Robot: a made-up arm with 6 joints.
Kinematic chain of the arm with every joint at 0, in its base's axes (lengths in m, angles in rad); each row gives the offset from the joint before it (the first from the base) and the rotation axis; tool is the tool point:
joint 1: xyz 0 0 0.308 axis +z
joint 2: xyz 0 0 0 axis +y
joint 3: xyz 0 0 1.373 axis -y
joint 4: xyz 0 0 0 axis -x
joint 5: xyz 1.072 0 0 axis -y
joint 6: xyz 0 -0.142 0 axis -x
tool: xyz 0 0 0
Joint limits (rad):
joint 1: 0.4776..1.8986
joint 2: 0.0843..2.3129
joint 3: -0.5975..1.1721
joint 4: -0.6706..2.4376
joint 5: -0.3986..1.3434
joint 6: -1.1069..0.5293
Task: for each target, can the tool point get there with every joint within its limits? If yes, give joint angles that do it. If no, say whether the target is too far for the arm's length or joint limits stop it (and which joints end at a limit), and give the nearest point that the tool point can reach.
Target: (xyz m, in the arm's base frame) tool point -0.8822 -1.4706 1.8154
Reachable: no: joint limits stop it (at a limit: joint 1, joint 2, joint 3) | nearest point -0.2719 0.4679 2.6690 | short by 2.204 m
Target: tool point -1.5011 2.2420 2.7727
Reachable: no: too far | nearest point -0.6684 1.6293 1.9705 | short by 1.309 m
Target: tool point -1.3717 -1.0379 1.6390
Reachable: no: joint limits stop it (at a limit: joint 1, joint 2, joint 3, joint 4) | nearest point -0.2738 0.4689 2.6682 | short by 2.130 m
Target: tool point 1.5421 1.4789 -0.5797
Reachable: yes | joints 0.8227 1.6695 0.8296 0.5047 0.4833 -0.0080
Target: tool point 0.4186 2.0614 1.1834
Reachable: yes | joints 1.4309 0.8444 0.7513 0.4633 -0.0446 -0.1234
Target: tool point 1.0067 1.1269 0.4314
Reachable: yes | joints 0.7971 0.7291 -0.3740 2.0648 1.1186 -0.9348
